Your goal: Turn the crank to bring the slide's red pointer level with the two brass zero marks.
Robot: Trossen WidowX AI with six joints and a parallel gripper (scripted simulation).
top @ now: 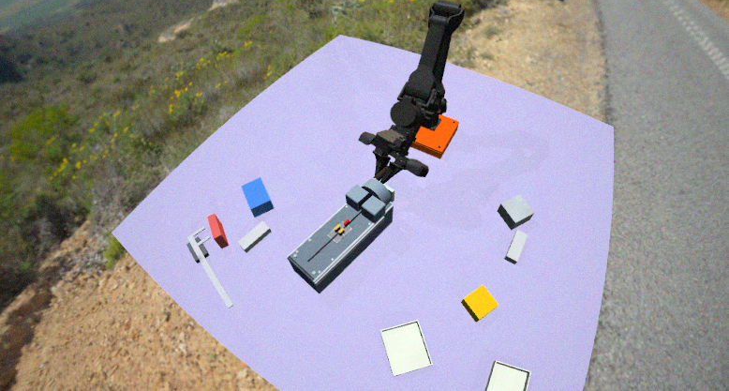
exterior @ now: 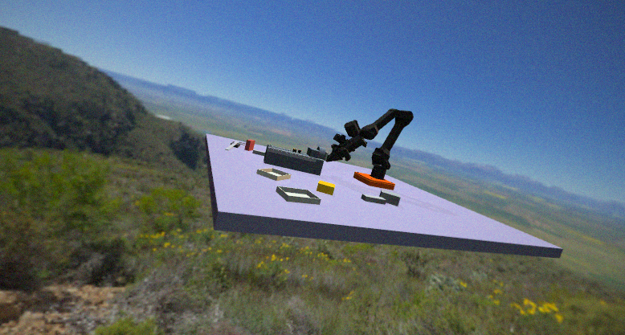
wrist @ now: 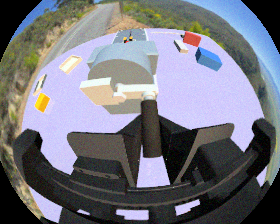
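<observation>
The red pointer lies 14 cm ahead of my gripper tip, 2 cm above it and 1 cm to the left of it. Round my gripper tip: blue block 28 cm to the right, 18 cm ahead, 4 cm below; grey cube 35 cm to the left, 14 cm behind, 5 cm below; dark crank handle 2 cm behind, 2 cm above.
</observation>
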